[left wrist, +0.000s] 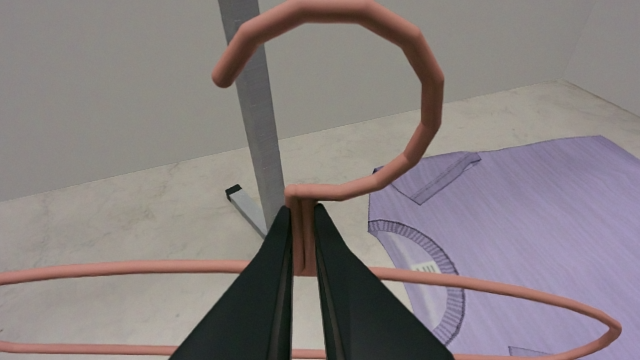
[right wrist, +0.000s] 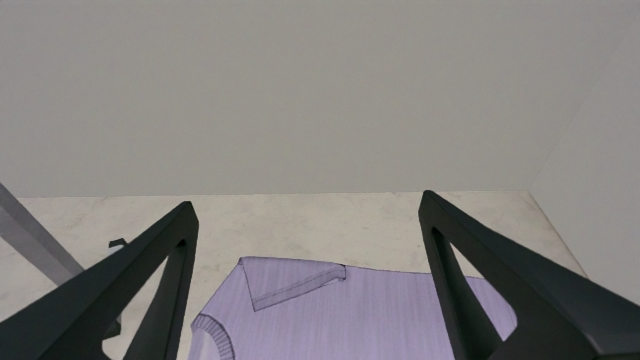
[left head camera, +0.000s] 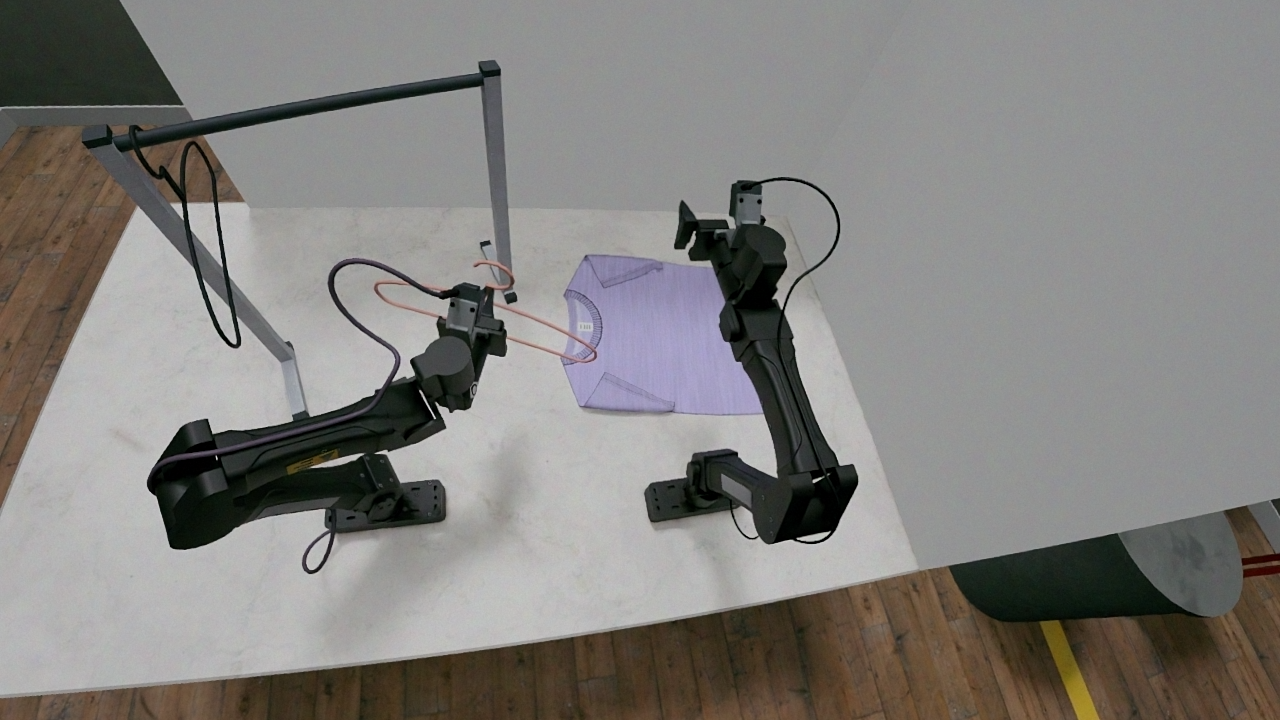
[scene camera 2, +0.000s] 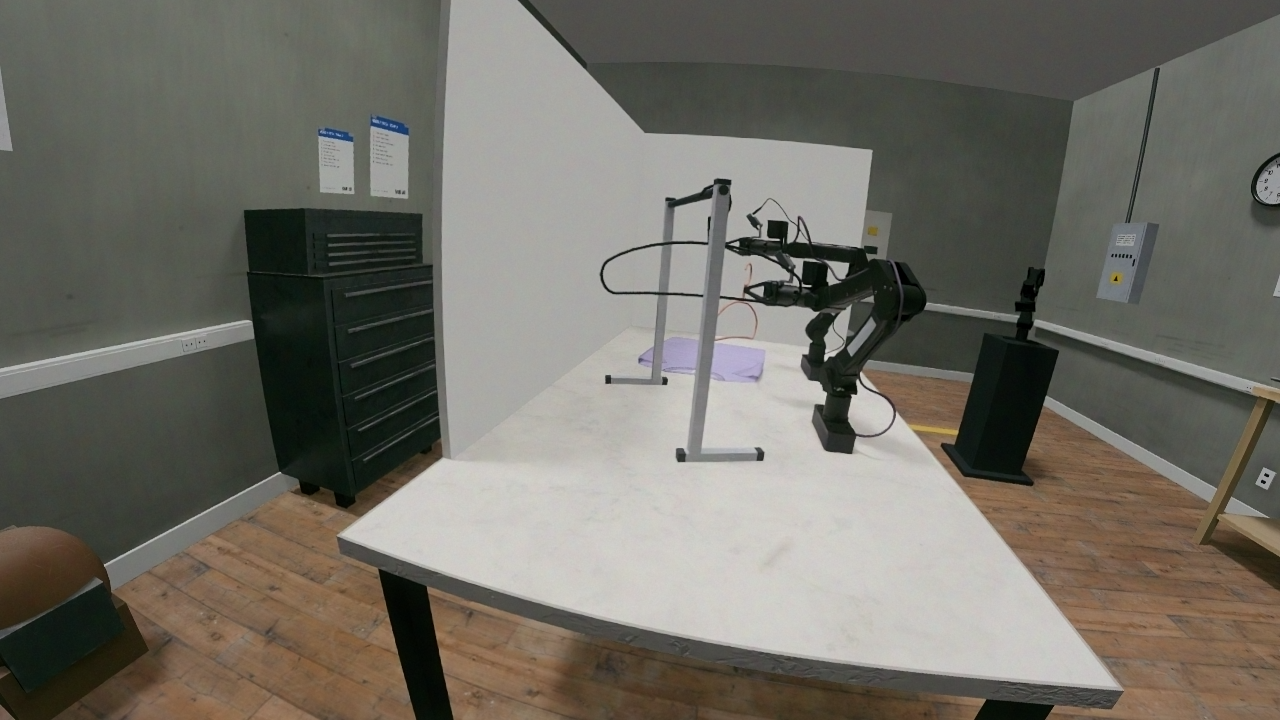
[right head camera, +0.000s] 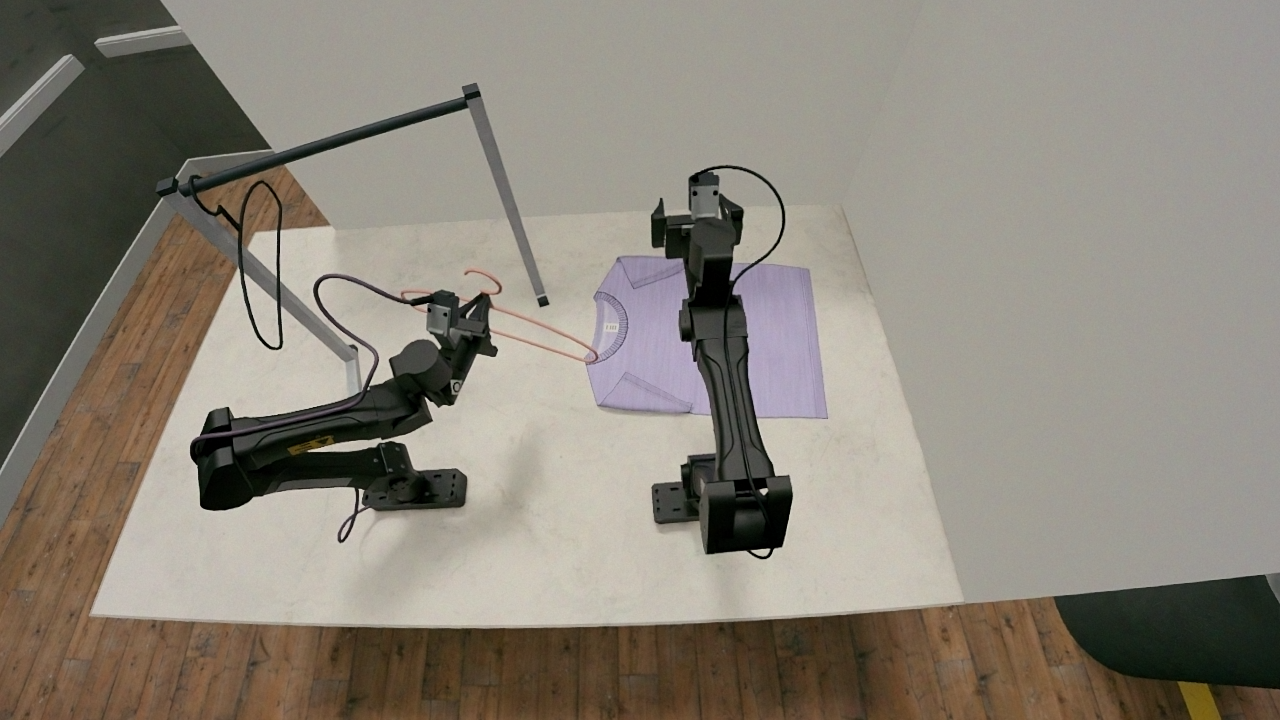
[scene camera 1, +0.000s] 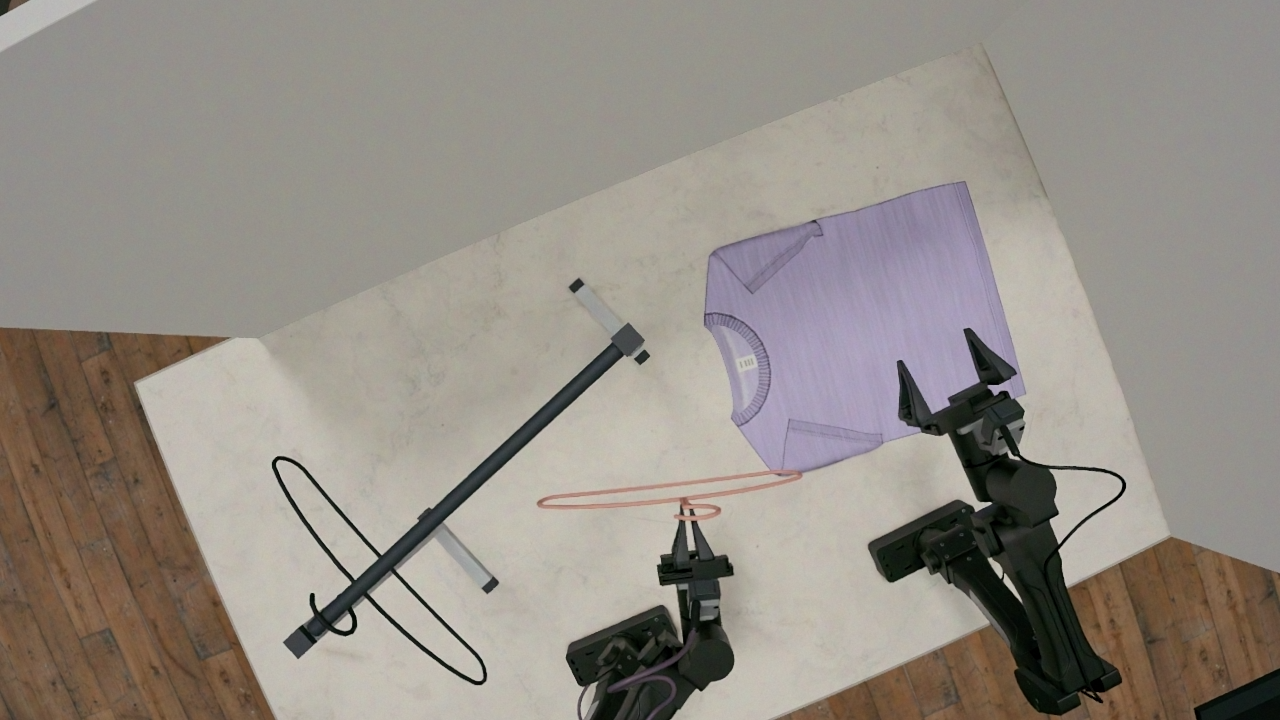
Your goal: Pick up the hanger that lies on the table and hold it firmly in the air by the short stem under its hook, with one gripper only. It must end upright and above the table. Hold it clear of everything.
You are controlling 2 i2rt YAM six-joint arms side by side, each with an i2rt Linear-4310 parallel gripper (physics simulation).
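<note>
The salmon-pink hanger (left head camera: 593, 355) (scene camera 1: 608, 506) (scene camera 2: 757, 317) (left wrist: 150, 266) is in the air, roughly upright, hook at the top and long bar below. My left gripper (scene camera 1: 687, 521) (scene camera 2: 748, 290) (left wrist: 302, 215) is shut on its short double stem (left wrist: 303, 237), just under the hook (left wrist: 433, 100). The hanger hangs above the table (scene camera 1: 402, 331). In scene camera 1 one end overlaps the corner of the shirt from above; no contact shows. My right gripper (scene camera 1: 933, 347) (scene camera 2: 729, 244) (right wrist: 309, 206) is open and empty, raised above the shirt.
A lilac shirt (left head camera: 662, 340) (scene camera 1: 877, 295) (scene camera 2: 689, 356) lies flat on the table. A rack (left head camera: 304, 106) (scene camera 1: 501, 456) stands left of the held hanger in the head views, with a black hanger (scene camera 1: 274, 465) on its bar. Pale walls stand behind and at the right.
</note>
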